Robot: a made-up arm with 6 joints. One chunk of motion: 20 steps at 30 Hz.
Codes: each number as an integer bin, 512 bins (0 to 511) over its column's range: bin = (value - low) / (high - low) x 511, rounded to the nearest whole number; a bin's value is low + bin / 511 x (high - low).
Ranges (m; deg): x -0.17..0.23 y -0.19..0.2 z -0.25..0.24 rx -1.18..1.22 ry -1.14..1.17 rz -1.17..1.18
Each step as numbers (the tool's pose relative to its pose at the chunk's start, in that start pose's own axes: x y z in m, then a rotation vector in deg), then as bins.
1 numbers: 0.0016 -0.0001 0.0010 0.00 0.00 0.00
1 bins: 219 249 262 251 252 254
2 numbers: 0.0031 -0.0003 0.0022 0.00 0.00 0.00
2 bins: 221 249 263 251 252 254
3 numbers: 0.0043 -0.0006 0.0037 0.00 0.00 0.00
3 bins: 223 248 265 251 252 254
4 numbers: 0.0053 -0.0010 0.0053 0.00 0.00 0.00
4 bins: 224 248 266 251 252 254
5 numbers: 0.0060 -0.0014 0.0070 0.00 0.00 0.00
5 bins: 225 247 268 251 252 254
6 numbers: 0.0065 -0.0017 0.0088 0.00 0.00 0.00
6 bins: 225 247 270 251 252 254
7 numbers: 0.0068 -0.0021 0.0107 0.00 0.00 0.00
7 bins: 226 246 272 251 252 254
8 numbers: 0.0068 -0.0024 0.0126 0.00 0.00 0.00
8 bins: 226 246 274 251 252 254
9 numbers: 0.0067 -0.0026 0.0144 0.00 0.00 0.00
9 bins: 226 246 276 251 252 254
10 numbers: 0.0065 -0.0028 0.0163 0.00 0.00 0.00
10 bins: 225 245 278 251 252 254
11 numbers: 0.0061 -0.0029 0.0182 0.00 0.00 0.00
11 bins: 225 245 280 251 252 254
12 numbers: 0.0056 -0.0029 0.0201 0.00 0.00 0.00
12 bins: 224 245 282 251 252 254
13 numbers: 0.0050 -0.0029 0.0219 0.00 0.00 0.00
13 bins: 224 245 284 251 252 254
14 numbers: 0.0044 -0.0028 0.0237 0.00 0.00 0.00
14 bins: 223 245 285 251 252 254
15 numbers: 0.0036 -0.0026 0.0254 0.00 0.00 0.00
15 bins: 222 246 287 251 252 254
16 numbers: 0.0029 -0.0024 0.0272 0.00 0.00 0.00
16 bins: 221 246 289 251 252 254
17 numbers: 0.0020 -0.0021 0.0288 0.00 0.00 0.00
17 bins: 220 246 291 251 252 254
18 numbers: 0.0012 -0.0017 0.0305 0.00 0.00 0.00
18 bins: 219 247 293 251 252 254
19 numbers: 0.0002 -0.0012 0.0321 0.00 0.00 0.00
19 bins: 217 247 294 251 252 254
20 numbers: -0.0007 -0.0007 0.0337 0.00 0.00 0.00
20 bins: 216 248 296 251 252 254
